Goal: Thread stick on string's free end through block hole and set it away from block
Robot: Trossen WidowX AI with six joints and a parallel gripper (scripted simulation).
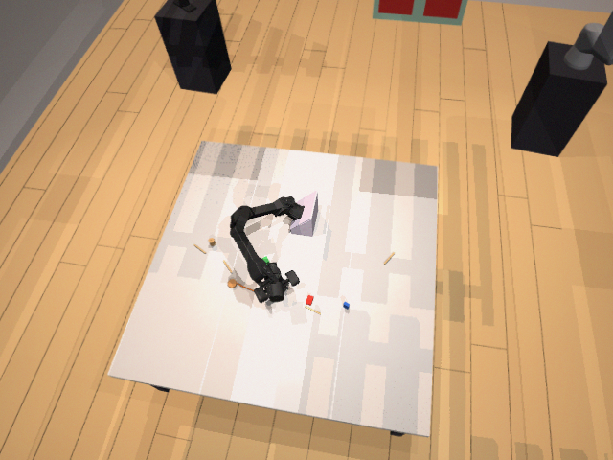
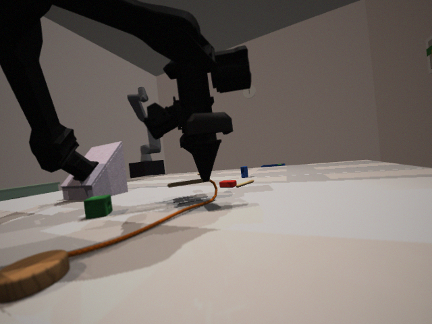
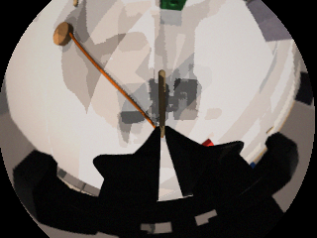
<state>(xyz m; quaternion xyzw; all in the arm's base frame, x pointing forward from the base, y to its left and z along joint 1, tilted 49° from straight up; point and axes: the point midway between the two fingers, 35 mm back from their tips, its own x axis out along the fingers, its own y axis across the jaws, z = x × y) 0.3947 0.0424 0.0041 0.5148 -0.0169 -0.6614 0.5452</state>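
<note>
Now: the green block 140 mm behind my gripper tip, 120 mm to the right of it and 20 mm below it. Also, from my gripper tip: blue block (290 mm to the left, 30 mm behind, 20 mm below); round wooden button (230 mm to the right, 30 mm below, 10 mm behind); red block (130 mm to the left, 30 mm below, 20 mm behind).
</note>
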